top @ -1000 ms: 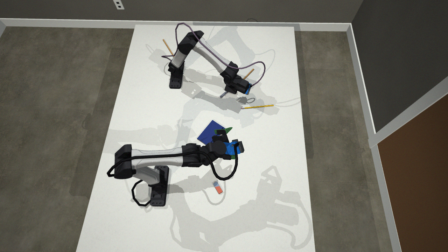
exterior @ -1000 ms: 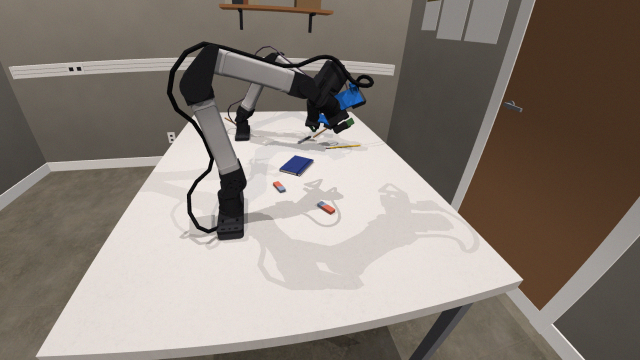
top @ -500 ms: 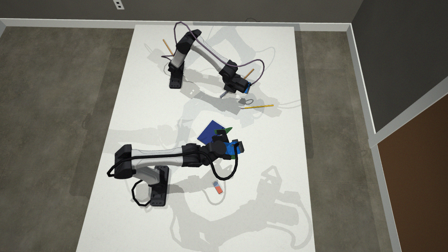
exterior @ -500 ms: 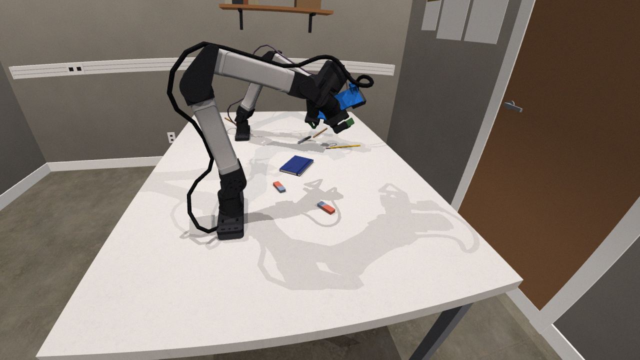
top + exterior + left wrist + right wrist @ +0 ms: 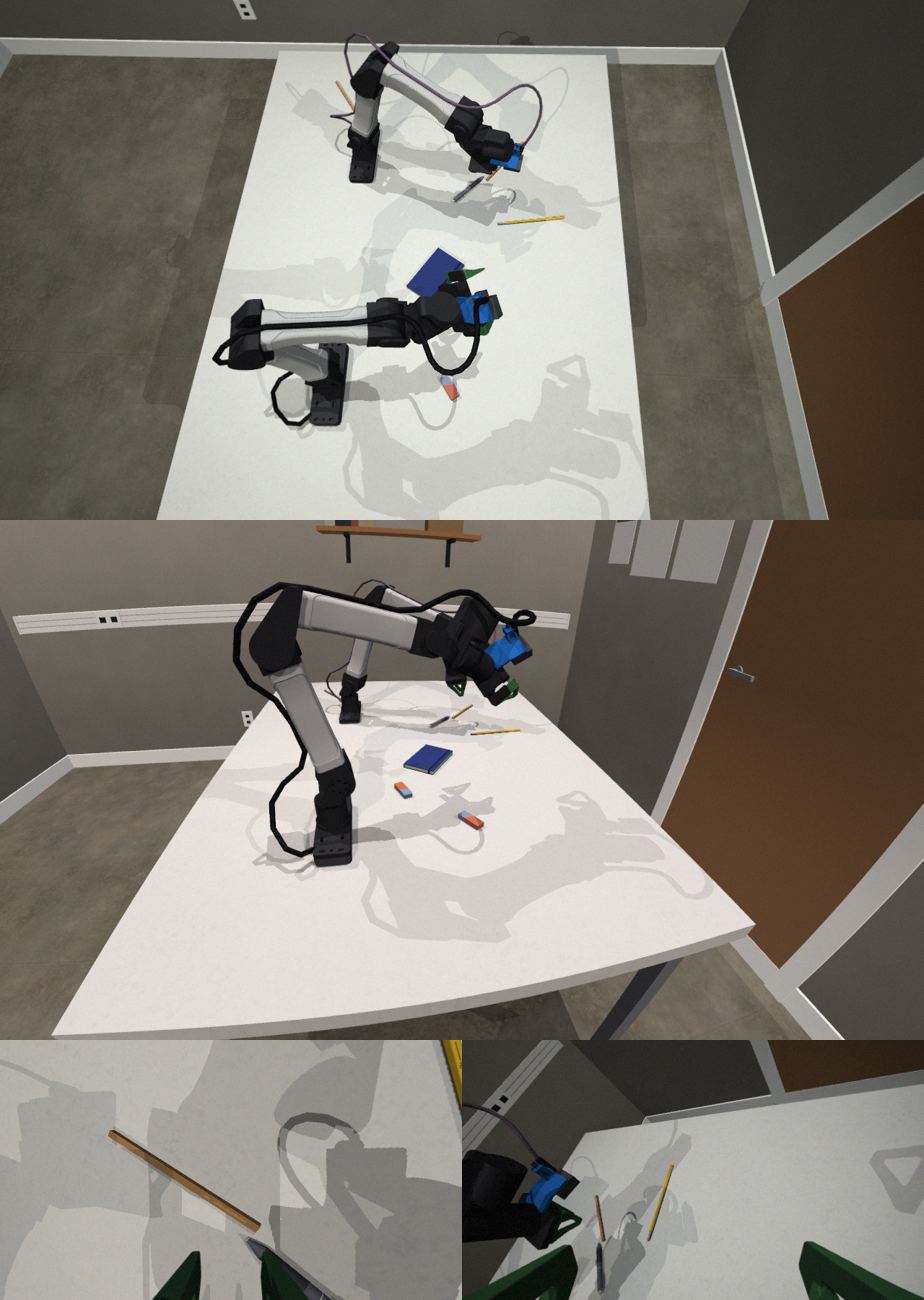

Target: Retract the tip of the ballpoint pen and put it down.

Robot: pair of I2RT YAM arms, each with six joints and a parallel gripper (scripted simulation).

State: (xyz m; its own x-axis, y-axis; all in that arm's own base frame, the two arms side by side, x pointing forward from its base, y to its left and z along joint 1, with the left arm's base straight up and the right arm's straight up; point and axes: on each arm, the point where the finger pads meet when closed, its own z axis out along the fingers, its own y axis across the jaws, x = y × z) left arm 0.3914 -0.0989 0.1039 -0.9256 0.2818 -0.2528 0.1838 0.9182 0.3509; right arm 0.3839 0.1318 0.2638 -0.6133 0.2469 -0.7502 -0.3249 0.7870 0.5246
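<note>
Now: the dark grey ballpoint pen 7 cm behind my left hand, 2 cm to the right of it and 10 cm below it. Round my left hand: blue notebook (15 cm behind, 29 cm to the right, 10 cm below); yellow pencil (11 cm ahead, 11 cm to the right, 11 cm below).
</note>
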